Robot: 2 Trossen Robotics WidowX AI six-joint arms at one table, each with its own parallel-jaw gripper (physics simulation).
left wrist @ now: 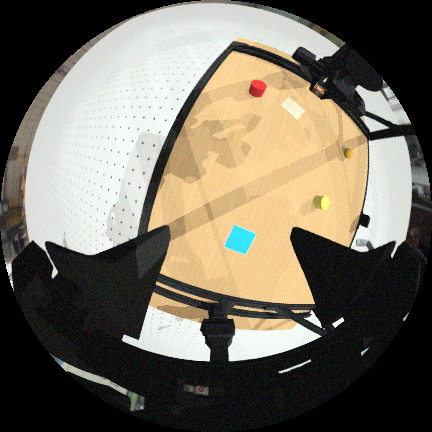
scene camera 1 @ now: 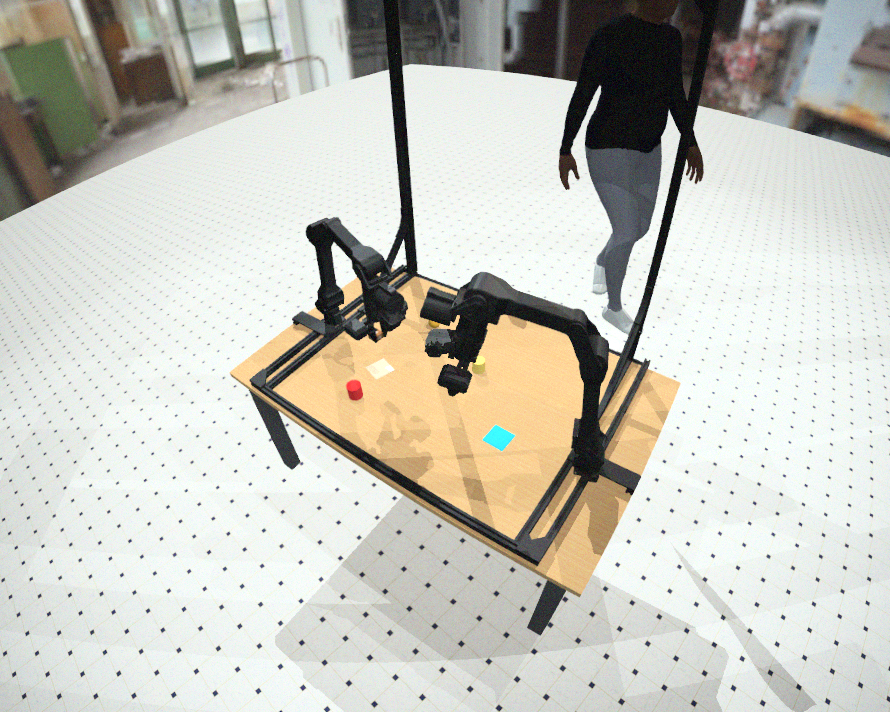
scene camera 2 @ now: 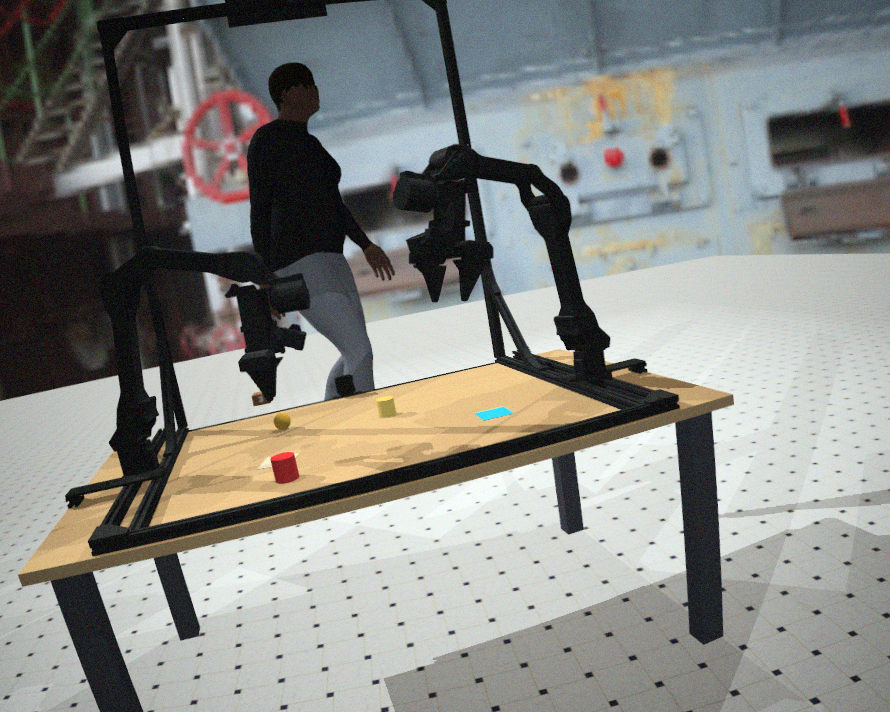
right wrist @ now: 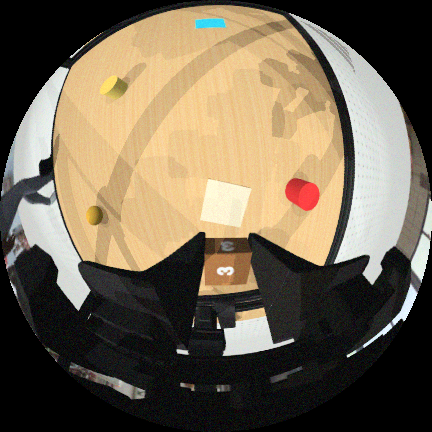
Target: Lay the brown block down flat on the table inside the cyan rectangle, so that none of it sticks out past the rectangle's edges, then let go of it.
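Places are measured from the left arm's base along level axes (x back, y right, z up), in centimetres.
Where they show: left gripper, fingertip midpoint: point(left wrist: 233, 232) point(scene camera 2: 449, 301); right gripper, fingertip midpoint: point(left wrist: 314, 93) point(scene camera 1: 380, 339) point(scene camera 2: 271, 399) point(right wrist: 226, 237); left arm's base, origin of the base link: point(left wrist: 217, 308) point(scene camera 1: 587, 465) point(scene camera 2: 591, 376); right arm's base, origin of the base link: point(scene camera 1: 333, 320) point(scene camera 2: 140, 472) point(right wrist: 205, 310).
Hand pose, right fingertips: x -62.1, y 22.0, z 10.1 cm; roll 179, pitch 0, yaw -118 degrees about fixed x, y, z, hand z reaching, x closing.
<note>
Each offset is from my right fingertips to the top centre of the thing. "pt": to the spot under its first point.
The brown block @[dx -1.6, dy +0.8, dz +1.5 cm] point(scene camera 1: 379, 334) point(scene camera 2: 258, 398) point(left wrist: 318, 89) point(right wrist: 226, 269), with a white 3 on its faces, is held high above the table. My right gripper point(scene camera 1: 375, 334) point(scene camera 2: 265, 399) point(right wrist: 226, 237) is shut on it, one finger on each side; the fingers partly hide it in the scene views. The cyan rectangle @[pt dx +38.4, dy -17.1, dz -11.9 cm] point(scene camera 1: 498, 438) point(scene camera 2: 494, 413) point(left wrist: 240, 240) point(right wrist: 210, 23) lies flat on the table toward the right of the scene views, far from the block. My left gripper point(scene camera 1: 448, 361) point(scene camera 2: 450, 299) point(left wrist: 233, 232) is open and empty, high above the table.
A cream square @[pt dx -1.5, dy -0.1, dz -11.9 cm] point(scene camera 1: 380, 368) point(left wrist: 292, 108) point(right wrist: 225, 203) lies near a red cylinder @[dx -4.5, dy -12.1, dz -7.8 cm] point(scene camera 1: 354, 389) point(scene camera 2: 285, 467) point(left wrist: 257, 88) point(right wrist: 302, 194). A yellow cylinder @[dx +27.4, dy +6.8, dz -8.1 cm] point(scene camera 1: 479, 364) point(scene camera 2: 385, 406) point(left wrist: 322, 202) point(right wrist: 114, 87) and a dark yellow ball @[dx +8.8, dy +22.9, dz -8.1 cm] point(scene camera 2: 282, 421) point(left wrist: 348, 153) point(right wrist: 94, 215) are farther back. Black rails border the table.
</note>
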